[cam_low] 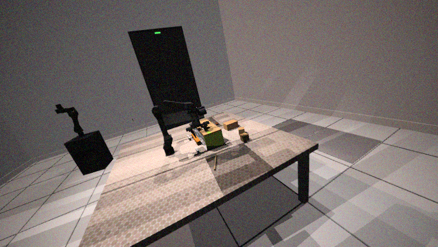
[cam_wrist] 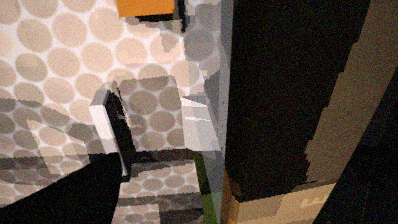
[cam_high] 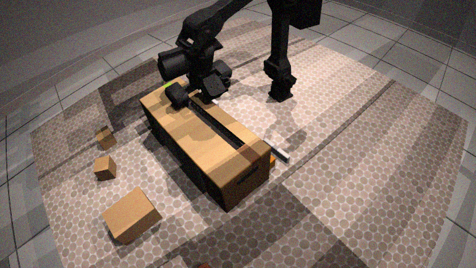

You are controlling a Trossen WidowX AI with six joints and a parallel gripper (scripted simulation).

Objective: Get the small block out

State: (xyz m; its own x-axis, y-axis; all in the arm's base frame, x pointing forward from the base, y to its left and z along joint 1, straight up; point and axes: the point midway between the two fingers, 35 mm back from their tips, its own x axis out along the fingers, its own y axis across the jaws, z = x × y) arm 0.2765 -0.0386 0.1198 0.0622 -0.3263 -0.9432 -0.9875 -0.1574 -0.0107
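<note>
Right now the purple block is 6 cm ahead of my gripper tip and 1 cm to the right of it. From my gripper tip the other things lie so: thin stick (4 cm ahead, 27 cm to the right, 8 cm below); then box (2 cm ahead, 11 cm to the left, 3 cm below).
</note>
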